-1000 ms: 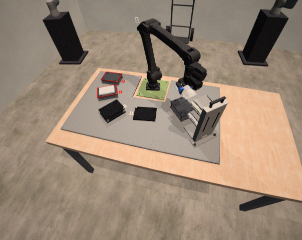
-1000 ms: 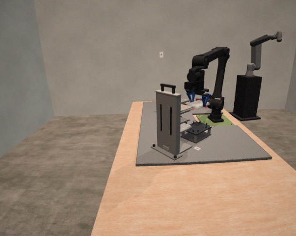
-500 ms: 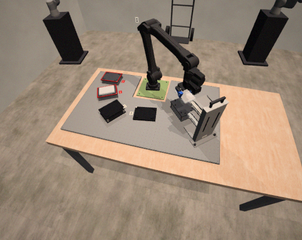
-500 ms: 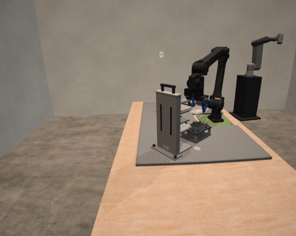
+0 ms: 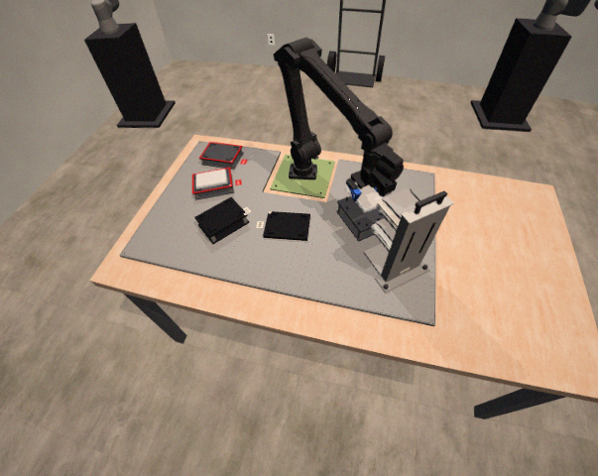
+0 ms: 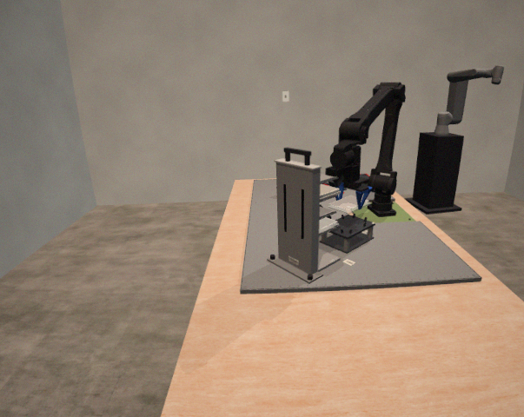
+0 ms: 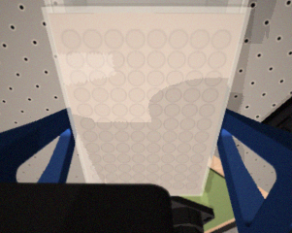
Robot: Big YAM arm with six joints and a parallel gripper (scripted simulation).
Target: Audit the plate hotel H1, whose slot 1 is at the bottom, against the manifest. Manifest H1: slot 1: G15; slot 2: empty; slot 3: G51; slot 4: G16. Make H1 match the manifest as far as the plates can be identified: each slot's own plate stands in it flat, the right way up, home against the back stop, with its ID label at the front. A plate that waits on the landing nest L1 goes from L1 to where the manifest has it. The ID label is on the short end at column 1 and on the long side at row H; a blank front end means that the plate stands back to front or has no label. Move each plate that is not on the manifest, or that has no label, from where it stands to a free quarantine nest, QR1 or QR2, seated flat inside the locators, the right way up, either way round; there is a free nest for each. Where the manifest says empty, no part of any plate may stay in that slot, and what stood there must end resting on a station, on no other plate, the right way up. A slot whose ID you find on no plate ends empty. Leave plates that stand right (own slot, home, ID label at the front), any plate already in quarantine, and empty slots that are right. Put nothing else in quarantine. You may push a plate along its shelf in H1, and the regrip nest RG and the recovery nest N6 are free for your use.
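Right now the dark raised RG nest is 80 mm below my hand. Round my hand: black N6 nest: 270 mm to the right, 130 mm below, 50 mm ahead; then white plate labelled G51: 150 mm ahead, 90 mm to the left, 80 mm above; then H1 tag: 150 mm to the left, 140 mm below, 50 mm ahead.
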